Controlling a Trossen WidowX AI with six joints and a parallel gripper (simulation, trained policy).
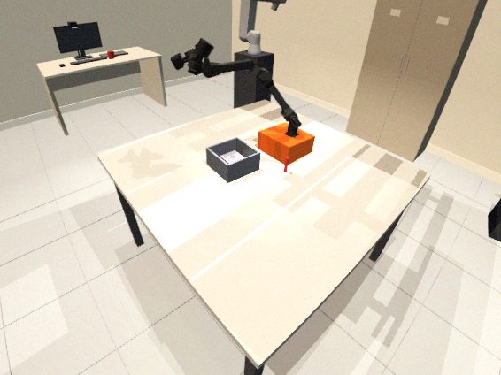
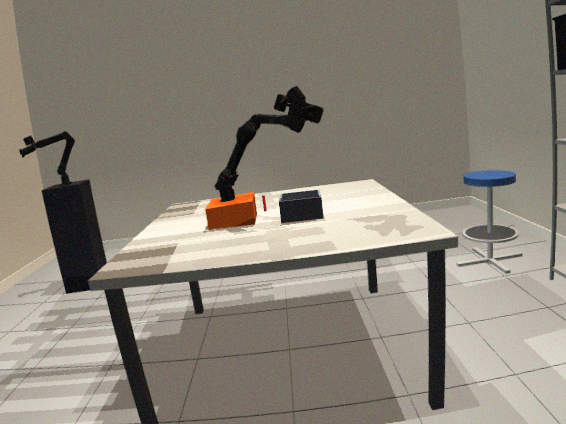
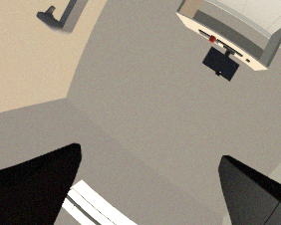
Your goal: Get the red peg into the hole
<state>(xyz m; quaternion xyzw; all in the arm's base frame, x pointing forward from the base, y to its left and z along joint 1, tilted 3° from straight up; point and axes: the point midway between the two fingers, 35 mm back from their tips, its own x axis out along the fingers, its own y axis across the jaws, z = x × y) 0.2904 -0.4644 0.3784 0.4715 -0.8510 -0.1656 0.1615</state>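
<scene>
My gripper tip is now 7 cm past the red peg, 58 cm to the right of it and 46 cm above it. From my gripper tip the other things lie so: grey box 7 cm ahead, 36 cm to the left, 47 cm below.
</scene>
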